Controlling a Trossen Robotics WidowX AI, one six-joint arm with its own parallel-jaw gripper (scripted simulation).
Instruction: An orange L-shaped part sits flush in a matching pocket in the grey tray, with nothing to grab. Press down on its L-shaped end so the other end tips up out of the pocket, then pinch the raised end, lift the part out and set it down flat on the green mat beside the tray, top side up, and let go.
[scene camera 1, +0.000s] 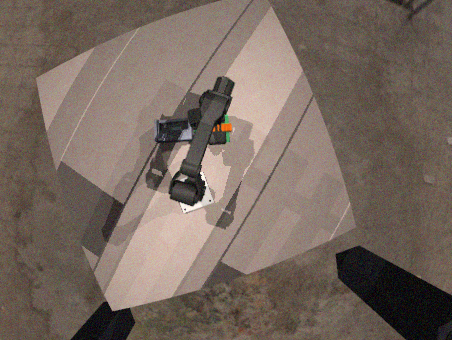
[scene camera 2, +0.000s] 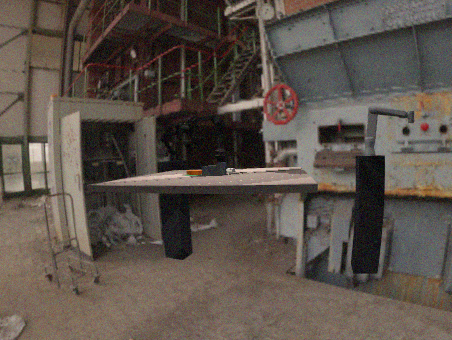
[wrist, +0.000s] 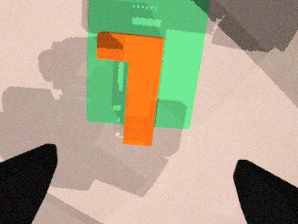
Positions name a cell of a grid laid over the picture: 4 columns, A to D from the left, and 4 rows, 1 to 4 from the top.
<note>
My gripper (wrist: B3) is open and holds nothing. Also in view: an orange L-shaped part (wrist: B1).
</note>
